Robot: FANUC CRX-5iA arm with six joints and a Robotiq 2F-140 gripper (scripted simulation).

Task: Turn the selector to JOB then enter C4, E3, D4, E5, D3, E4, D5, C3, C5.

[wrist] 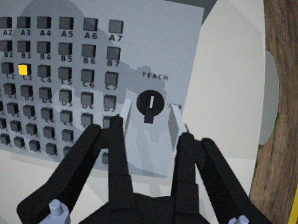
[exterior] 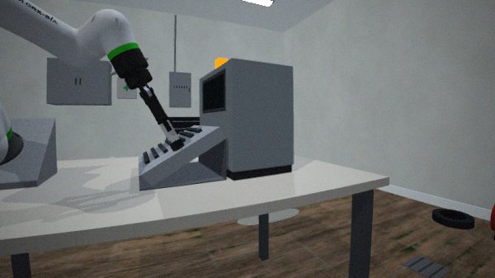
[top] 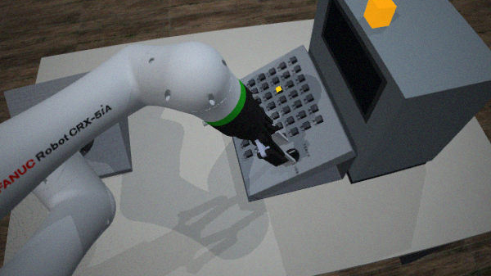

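Now: the selector knob 3 cm ahead of my hand and 4 cm below it. Also, from my hand: grey keypad: 3 cm ahead, 12 cm to the left, 9 cm below.
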